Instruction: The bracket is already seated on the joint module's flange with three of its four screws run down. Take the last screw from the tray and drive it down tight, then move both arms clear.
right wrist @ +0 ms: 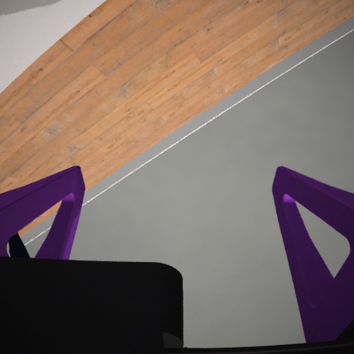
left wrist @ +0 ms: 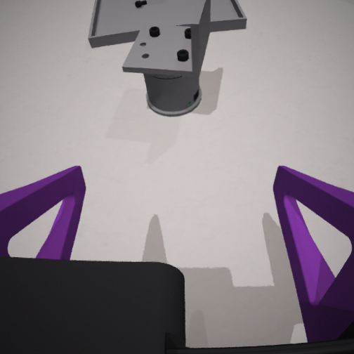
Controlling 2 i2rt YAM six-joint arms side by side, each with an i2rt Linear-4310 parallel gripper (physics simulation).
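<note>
The grey bracket (left wrist: 167, 49) sits on top of the round joint module (left wrist: 172, 92) at the top of the left wrist view. Three black screws (left wrist: 154, 32) (left wrist: 188, 33) (left wrist: 183, 55) stand in its plate; two small holes show at its left side. A loose black screw (left wrist: 140, 4) lies on its side in the grey tray (left wrist: 114, 38) behind the bracket. My left gripper (left wrist: 179, 176) is open and empty, on the near side of the module and apart from it. My right gripper (right wrist: 178, 176) is open and empty, away from the bracket, module and tray, which do not show in the right wrist view.
The pale table top (left wrist: 240, 125) carries the module and tray, with shadows of the arm on it. The bracket's upright wall (left wrist: 202, 37) rises at its right side. In the right wrist view a wooden floor (right wrist: 150, 80) and a grey floor area (right wrist: 225, 200) lie beyond the table's edge.
</note>
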